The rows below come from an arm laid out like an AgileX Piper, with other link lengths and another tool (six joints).
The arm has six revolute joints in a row. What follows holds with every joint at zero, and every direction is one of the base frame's. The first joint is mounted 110.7 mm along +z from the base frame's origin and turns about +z. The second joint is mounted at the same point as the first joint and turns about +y. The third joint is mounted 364.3 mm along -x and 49.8 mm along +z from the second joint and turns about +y. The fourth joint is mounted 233 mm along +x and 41.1 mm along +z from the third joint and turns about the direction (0.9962, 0, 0.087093). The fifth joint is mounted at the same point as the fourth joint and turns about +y. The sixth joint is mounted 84.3 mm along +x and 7.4 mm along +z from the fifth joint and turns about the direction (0.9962, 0, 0.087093). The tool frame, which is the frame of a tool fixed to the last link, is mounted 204.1 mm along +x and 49 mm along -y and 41.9 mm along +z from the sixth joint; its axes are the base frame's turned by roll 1.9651, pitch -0.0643 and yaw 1.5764 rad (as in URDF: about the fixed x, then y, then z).
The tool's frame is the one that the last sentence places.
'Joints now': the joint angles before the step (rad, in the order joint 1, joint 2, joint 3, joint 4, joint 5, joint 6). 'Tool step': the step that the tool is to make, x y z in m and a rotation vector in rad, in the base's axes. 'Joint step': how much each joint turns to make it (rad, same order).
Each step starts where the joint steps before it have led.
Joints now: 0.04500, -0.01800, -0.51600, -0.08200, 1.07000, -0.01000
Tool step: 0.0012, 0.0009, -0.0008, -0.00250, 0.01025, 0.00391
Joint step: 0.00002, 0.01016, 0.00009, 0.00297, -0.00025, -0.00495
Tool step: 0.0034, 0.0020, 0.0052, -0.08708, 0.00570, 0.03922
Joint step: -0.00026, 0.00996, -0.00101, -0.00373, -0.00597, -0.09326
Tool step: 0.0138, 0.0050, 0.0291, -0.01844, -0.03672, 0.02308
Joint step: 0.00028, 0.06688, -0.03324, 0.01073, -0.07162, -0.02877
